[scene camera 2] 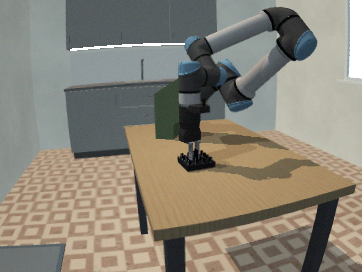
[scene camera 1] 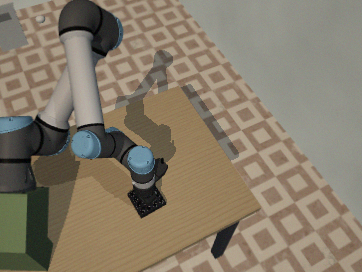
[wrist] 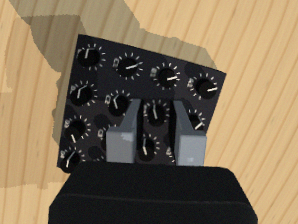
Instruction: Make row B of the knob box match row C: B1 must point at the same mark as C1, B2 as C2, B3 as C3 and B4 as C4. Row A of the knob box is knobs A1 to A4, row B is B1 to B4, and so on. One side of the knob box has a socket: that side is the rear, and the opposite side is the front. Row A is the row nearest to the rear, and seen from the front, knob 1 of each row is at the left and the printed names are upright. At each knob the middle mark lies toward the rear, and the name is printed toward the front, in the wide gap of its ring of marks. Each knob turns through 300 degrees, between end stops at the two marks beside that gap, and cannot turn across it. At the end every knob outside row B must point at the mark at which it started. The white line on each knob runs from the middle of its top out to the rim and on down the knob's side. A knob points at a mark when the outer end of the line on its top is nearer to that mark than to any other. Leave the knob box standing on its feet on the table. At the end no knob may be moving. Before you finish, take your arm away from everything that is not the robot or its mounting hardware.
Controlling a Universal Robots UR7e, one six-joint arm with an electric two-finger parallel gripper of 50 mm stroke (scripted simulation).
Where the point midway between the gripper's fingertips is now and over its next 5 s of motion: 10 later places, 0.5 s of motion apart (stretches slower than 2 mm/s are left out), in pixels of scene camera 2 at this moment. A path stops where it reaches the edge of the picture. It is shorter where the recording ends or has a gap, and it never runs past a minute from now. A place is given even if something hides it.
The gripper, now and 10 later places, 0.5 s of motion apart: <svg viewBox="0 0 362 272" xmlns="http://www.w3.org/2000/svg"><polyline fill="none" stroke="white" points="193,158 193,153 193,149 193,148 192,147 192,146 191,144 191,142 191,141 191,142 191,146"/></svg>
